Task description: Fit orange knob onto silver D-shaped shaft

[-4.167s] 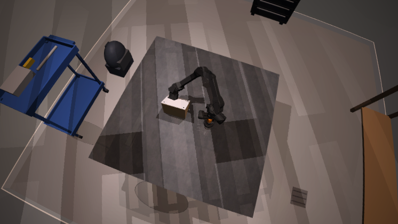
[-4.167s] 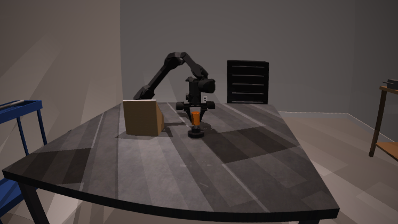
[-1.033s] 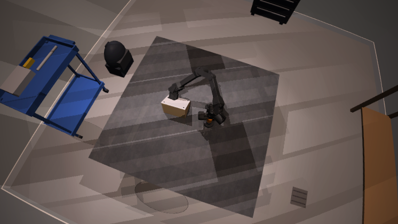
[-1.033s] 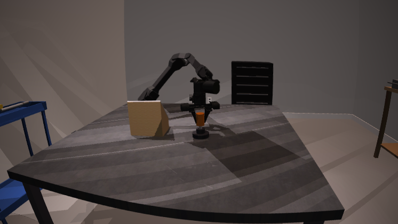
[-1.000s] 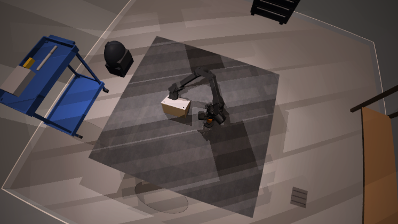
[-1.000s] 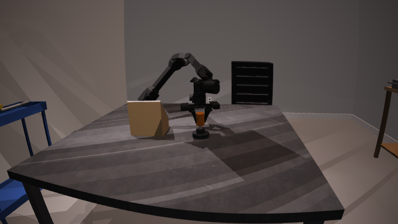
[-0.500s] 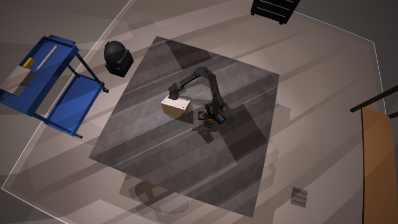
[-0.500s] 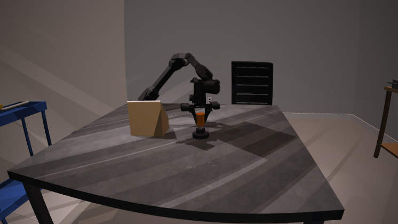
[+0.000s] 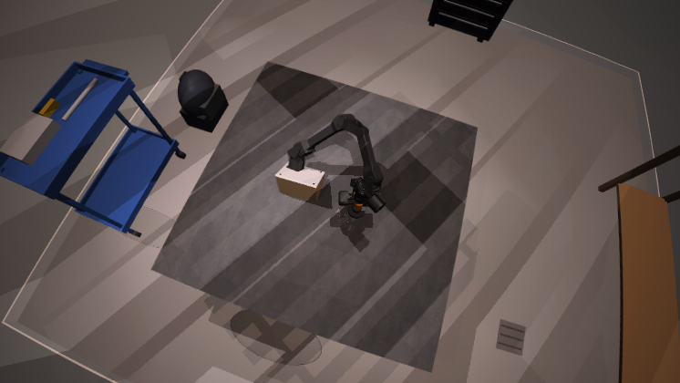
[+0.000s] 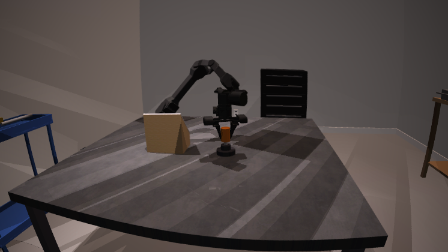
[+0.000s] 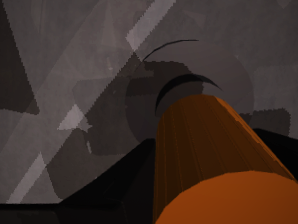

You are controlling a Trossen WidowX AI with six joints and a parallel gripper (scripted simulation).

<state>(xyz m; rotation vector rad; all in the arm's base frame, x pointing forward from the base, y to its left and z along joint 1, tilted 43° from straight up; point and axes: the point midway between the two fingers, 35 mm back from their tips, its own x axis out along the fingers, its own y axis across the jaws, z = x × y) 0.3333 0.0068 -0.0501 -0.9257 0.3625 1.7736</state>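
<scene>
Now: the round dark pedestal 4 cm below my gripper tip. Also, from my gripper tip: orange knob: 3 cm above.
</scene>
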